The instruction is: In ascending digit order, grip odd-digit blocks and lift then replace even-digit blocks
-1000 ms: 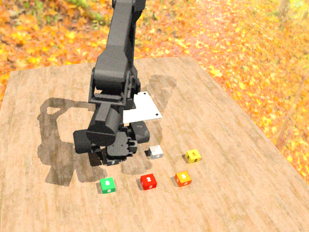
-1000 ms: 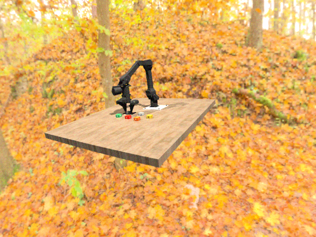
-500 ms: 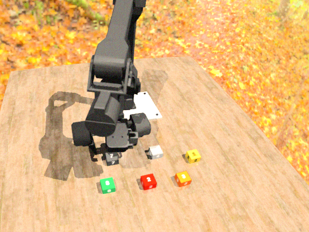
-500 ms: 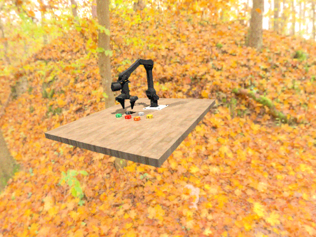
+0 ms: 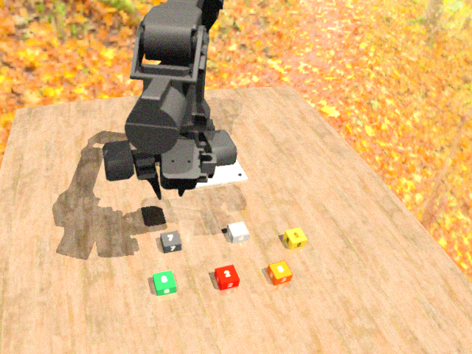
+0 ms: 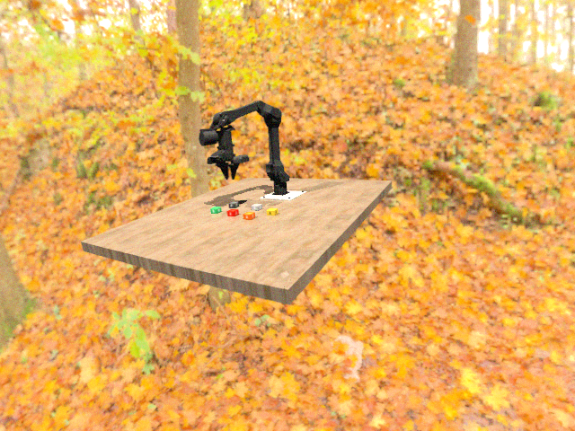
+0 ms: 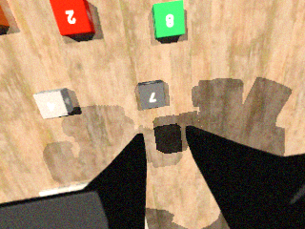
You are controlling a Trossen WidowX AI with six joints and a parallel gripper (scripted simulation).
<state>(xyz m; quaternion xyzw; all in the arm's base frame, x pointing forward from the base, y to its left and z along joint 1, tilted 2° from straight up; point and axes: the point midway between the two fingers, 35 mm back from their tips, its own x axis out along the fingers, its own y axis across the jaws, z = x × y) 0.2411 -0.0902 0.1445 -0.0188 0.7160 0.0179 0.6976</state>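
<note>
My gripper tip is 90 mm short of the green block, 30 mm to the left of it and 110 mm above it. Round my gripper tip: orange block (110 mm ahead, 170 mm to the left, 110 mm below); then red block (90 mm ahead, 80 mm to the left, 110 mm below); then dark grey block (110 mm below).
</note>
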